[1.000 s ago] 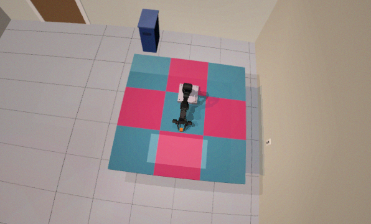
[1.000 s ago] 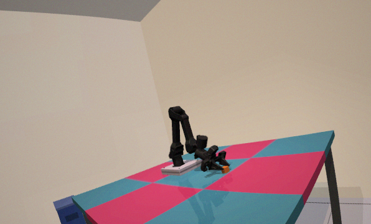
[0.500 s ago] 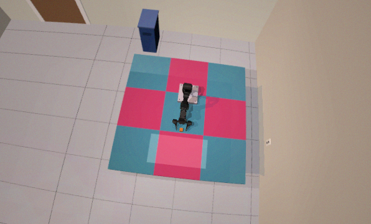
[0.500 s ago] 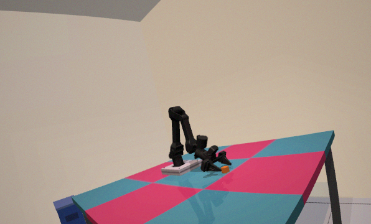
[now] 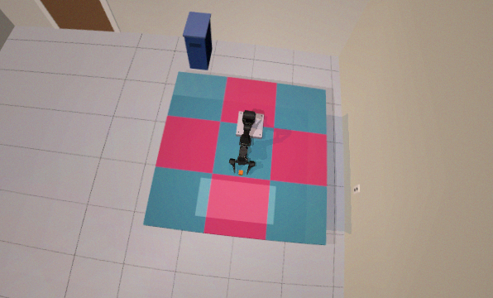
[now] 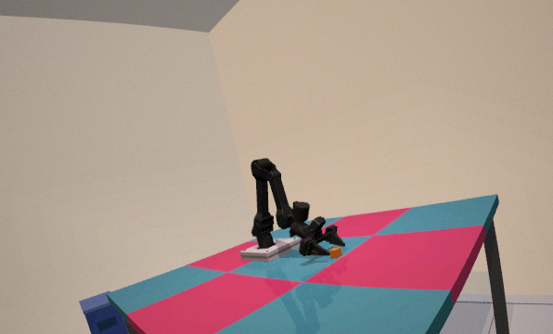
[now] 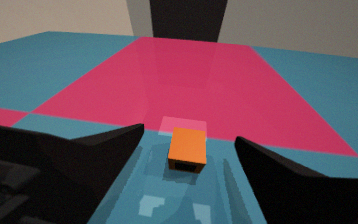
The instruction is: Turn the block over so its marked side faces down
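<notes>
Right now my gripper tip is 2 cm past the block and 1 cm above it.
</notes>
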